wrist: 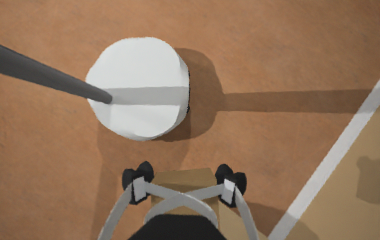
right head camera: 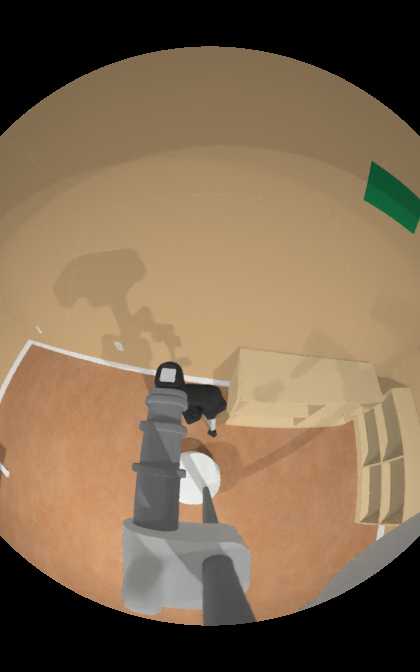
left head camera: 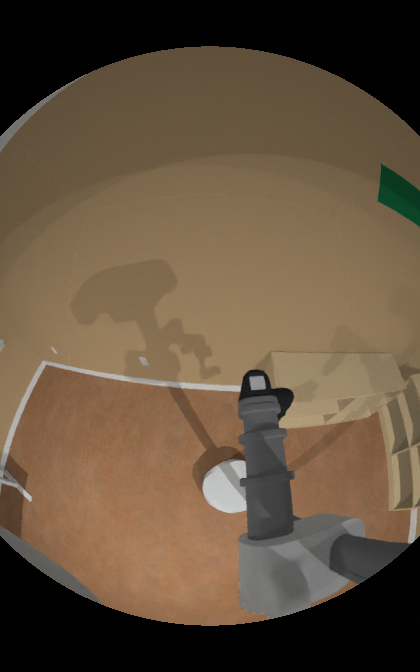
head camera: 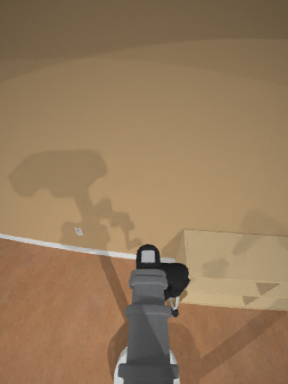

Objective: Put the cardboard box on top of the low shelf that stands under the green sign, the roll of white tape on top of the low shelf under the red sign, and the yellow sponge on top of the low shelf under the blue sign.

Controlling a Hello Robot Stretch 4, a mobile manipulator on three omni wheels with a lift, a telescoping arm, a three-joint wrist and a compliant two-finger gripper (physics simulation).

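Pixels of known places: gripper, fingertip midpoint: (wrist: 185, 176) (head camera: 167, 302); robot's base at its link origin: (wrist: 146, 93).
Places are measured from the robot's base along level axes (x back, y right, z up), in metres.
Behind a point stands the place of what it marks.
Note:
My gripper (wrist: 185, 176) {x -0.271, y 0.086, z 0.786 m} (head camera: 175, 306) is shut on the cardboard box (wrist: 200, 177) {x -0.280, y 0.072, z 0.826 m}, a brown block between the two fingertips in the wrist view. The box is largely hidden in the head views. A low light-wood shelf (head camera: 235, 252) {x -0.612, y 0.631, z 0.583 m} (left head camera: 330, 370) (right head camera: 300, 375) stands against the wall, to the right of the gripper in the head views. The green sign (left head camera: 400, 194) (right head camera: 392, 197) is high on the wall at the upper right. The white tape, the yellow sponge, and the red and blue signs do not show.
A second low shelf (right head camera: 407, 440) stands at the right, near the end of the first. My white round base (left head camera: 225, 486) (right head camera: 197, 477) (wrist: 140, 65) {x 0.032, y -0.075, z 0.187 m} is on the brown floor below the arm. The wall with its white baseboard is close in front, and a wall outlet (head camera: 78, 231) {x -0.942, y -0.682, z 0.384 m} is at the left.

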